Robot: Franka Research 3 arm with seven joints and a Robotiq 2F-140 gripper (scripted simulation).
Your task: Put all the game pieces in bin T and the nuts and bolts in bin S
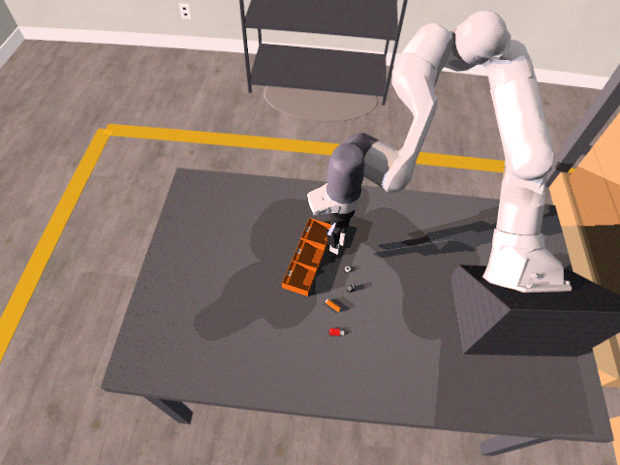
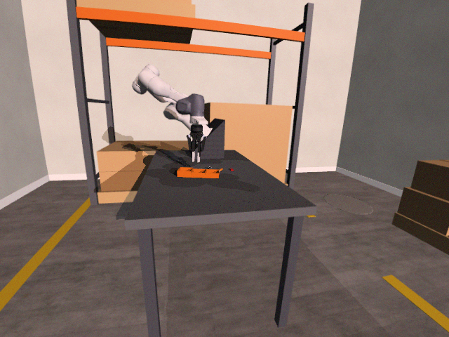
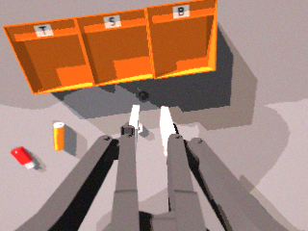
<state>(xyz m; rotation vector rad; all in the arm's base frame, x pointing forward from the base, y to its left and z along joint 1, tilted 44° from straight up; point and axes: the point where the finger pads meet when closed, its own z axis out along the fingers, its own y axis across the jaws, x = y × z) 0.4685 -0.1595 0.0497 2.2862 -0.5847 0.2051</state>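
My hand is 100 mm above the dark nut and 10 mm short of it. From my hand the other things lie so: orange bin tray (90 mm ahead, 80 mm below); then grey nut (100 mm below, 40 mm to the left, 40 mm behind); then black die (110 mm to the left, 90 mm below, 50 mm behind).
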